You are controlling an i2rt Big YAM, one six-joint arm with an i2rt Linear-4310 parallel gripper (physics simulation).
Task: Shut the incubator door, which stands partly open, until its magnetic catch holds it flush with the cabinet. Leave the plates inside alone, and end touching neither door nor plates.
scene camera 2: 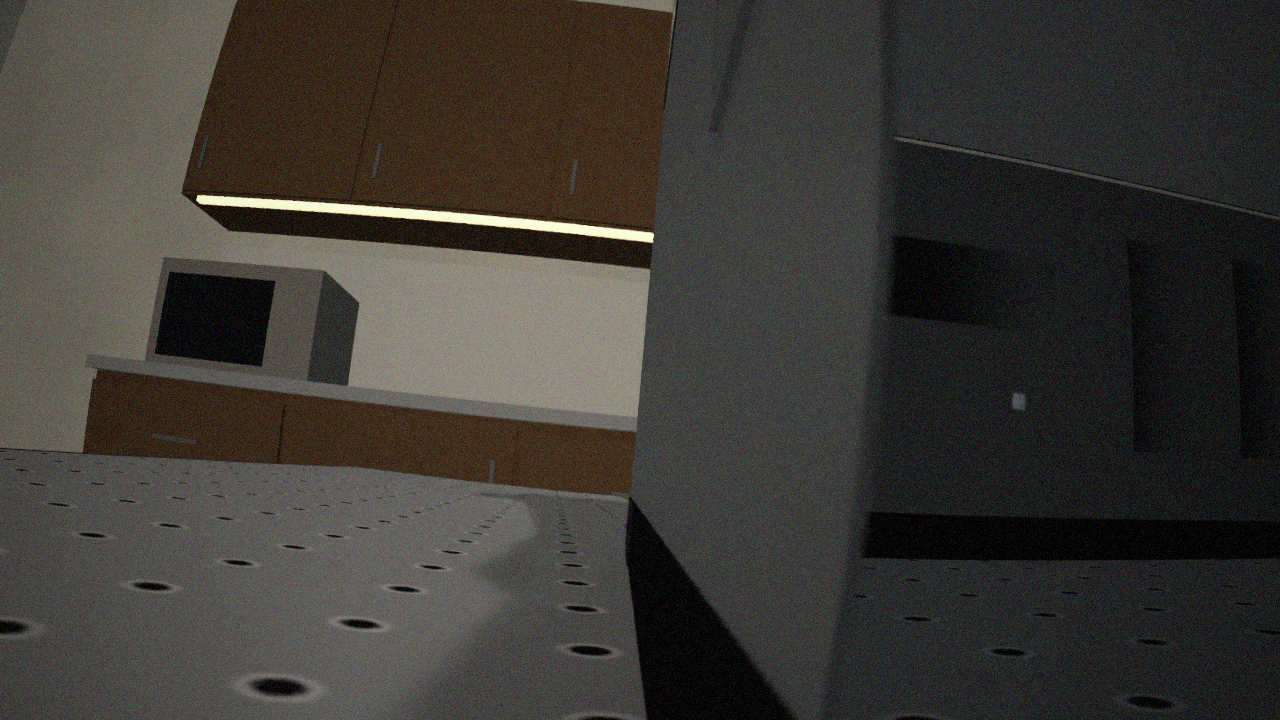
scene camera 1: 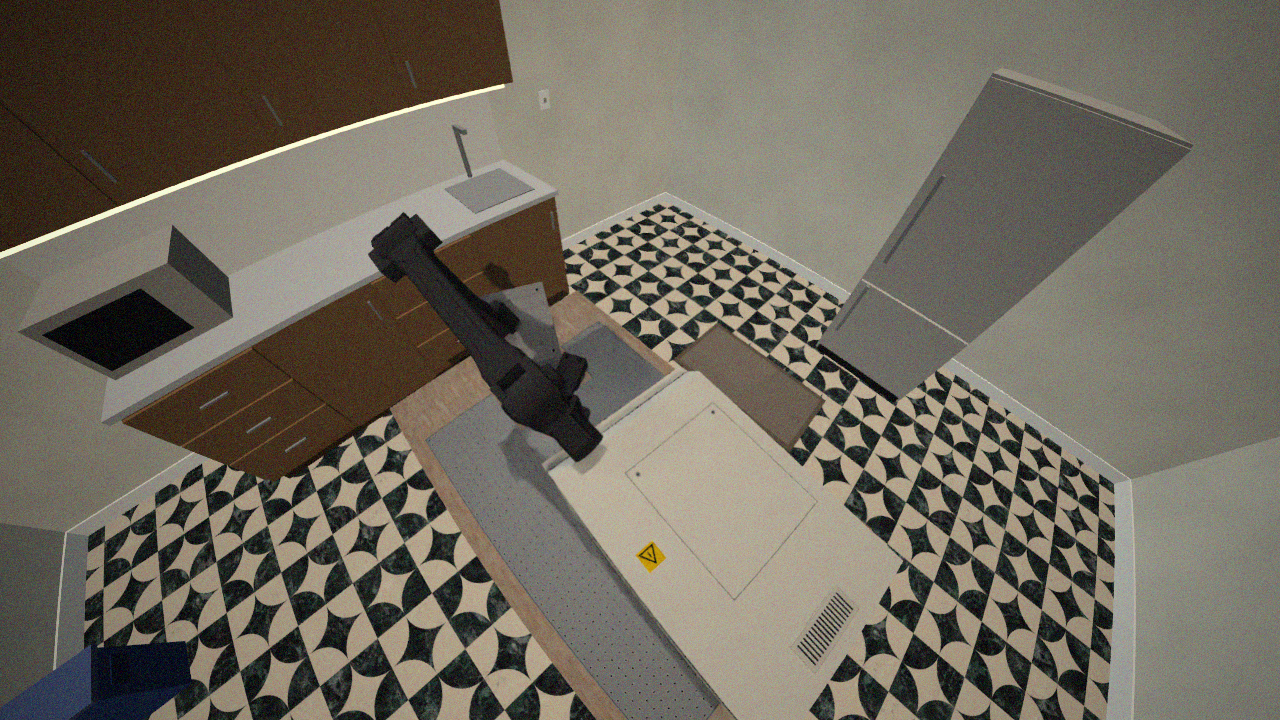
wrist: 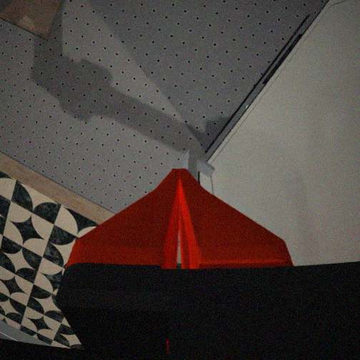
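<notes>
The incubator cabinet has a cream top. Its door shows edge-on in scene camera 1 as a thin strip along the cabinet's front edge, close to that edge; whether it is fully flush cannot be told. My gripper is shut and empty, with red fingers. Its tips are beside the cabinet's front corner, right by a pale grey projecting piece; I cannot tell whether they touch it. In scene camera 1 the arm covers the fingers and the door's left end. The plates inside are not visible.
The cabinet stands on a perforated grey bench top with a wooden rim. A kitchen counter with a microwave lies behind the arm. A tall fridge stands at the right.
</notes>
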